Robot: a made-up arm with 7 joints. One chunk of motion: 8 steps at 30 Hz.
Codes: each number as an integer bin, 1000 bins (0 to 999) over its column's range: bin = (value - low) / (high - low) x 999, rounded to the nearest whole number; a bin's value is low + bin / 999 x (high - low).
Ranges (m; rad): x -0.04..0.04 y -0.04..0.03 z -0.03..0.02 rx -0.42..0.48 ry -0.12..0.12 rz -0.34..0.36
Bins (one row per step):
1: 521 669 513 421 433 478
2: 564 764 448 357 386 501
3: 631 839 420 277 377 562
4: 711 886 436 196 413 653
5: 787 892 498 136 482 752
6: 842 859 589 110 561 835
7: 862 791 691 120 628 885
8: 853 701 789 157 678 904
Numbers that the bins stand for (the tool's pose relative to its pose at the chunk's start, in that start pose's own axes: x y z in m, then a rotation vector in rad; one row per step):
1: 0.0017 0.0069 -0.0043 -0.0407 -0.0160 -0.0051
2: 0.0052 0.0135 -0.0076 -0.0984 -0.0273 0.0111
3: 0.0105 0.0188 -0.0090 -0.1705 -0.0294 0.0538
4: 0.0169 0.0221 -0.0082 -0.2434 -0.0208 0.1176
5: 0.0230 0.0225 -0.0051 -0.2975 -0.0042 0.1869
6: 0.0274 0.0202 -0.0005 -0.3209 0.0148 0.2451
7: 0.0290 0.0154 0.0046 -0.3119 0.0309 0.2801
8: 0.0283 0.0091 0.0095 -0.2786 0.0429 0.2934

